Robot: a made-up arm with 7 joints.
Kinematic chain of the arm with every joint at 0, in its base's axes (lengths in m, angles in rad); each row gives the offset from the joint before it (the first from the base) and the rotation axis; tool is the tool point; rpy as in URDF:
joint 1: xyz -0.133 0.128 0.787 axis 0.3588 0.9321 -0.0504
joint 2: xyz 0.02 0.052 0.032 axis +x
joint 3: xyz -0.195 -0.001 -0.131 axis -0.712 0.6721 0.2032
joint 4: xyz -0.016 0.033 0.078 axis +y
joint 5: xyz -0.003 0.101 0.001 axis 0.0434 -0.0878 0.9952
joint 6: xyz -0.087 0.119 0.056 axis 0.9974 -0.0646 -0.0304
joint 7: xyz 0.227 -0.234 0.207 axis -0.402 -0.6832 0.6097
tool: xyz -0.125 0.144 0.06 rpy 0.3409 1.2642 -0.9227
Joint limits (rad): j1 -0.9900..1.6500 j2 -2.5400..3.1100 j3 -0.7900..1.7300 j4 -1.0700..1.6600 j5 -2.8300..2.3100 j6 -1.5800..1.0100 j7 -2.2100..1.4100
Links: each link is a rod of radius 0.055 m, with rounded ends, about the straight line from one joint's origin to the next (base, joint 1, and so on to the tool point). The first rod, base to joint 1, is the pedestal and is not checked.
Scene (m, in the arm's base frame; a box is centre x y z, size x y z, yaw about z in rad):
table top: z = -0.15
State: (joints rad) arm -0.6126 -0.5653 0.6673 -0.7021 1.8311 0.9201 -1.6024
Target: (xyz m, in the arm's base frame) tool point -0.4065 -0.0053 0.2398
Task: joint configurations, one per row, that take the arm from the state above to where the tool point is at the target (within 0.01 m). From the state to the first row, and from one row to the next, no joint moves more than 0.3 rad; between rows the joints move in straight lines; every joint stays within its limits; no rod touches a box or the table.
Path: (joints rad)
1: -0.4283 -0.8347 0.8264 -0.7068 1.9312 0.9501 -1.6575
2: -0.2440 -1.1040 0.9855 -0.7115 2.0312 0.9800 -1.7126
3: -0.0597 -1.3734 1.1446 -0.7162 2.1313 1.0100 -1.7677

